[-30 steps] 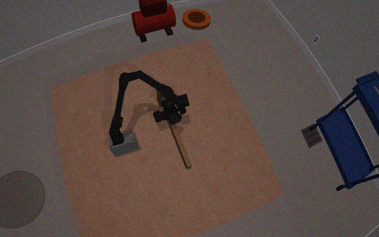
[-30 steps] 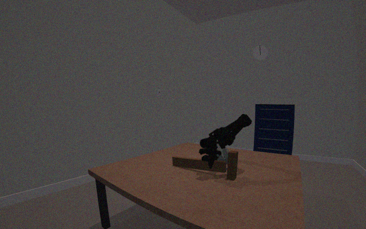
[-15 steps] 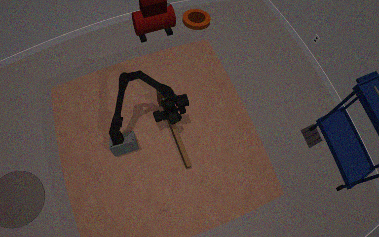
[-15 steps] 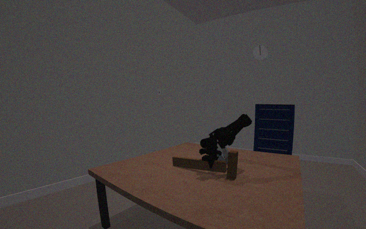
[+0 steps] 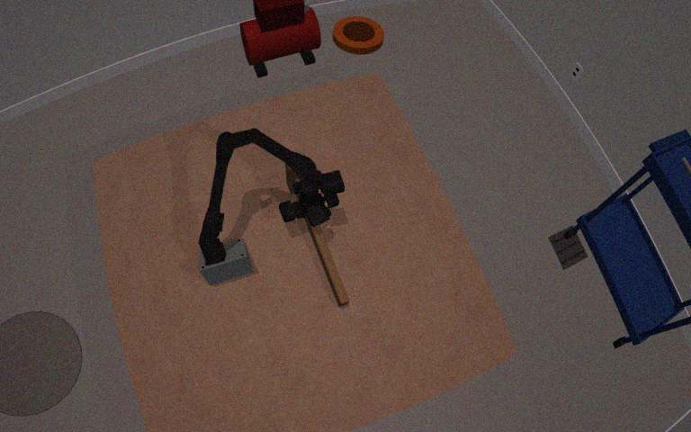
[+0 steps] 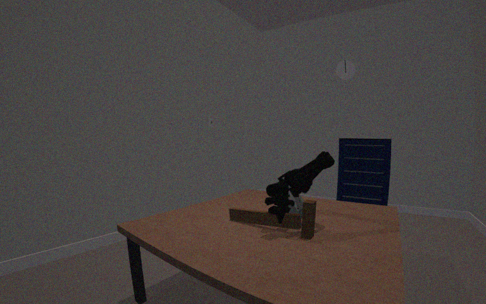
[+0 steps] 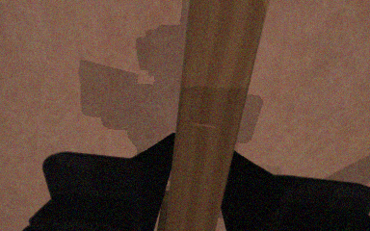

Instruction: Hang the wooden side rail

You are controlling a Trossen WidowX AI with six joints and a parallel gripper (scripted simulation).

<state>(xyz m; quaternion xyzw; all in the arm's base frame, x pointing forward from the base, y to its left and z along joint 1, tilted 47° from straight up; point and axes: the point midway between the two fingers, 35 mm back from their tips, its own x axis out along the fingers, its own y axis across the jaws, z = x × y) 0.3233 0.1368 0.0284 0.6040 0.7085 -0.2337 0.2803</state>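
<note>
Right now my gripper tip is 14 cm to the right of the headboard post, 4 cm below it and 2 cm past it.
</note>
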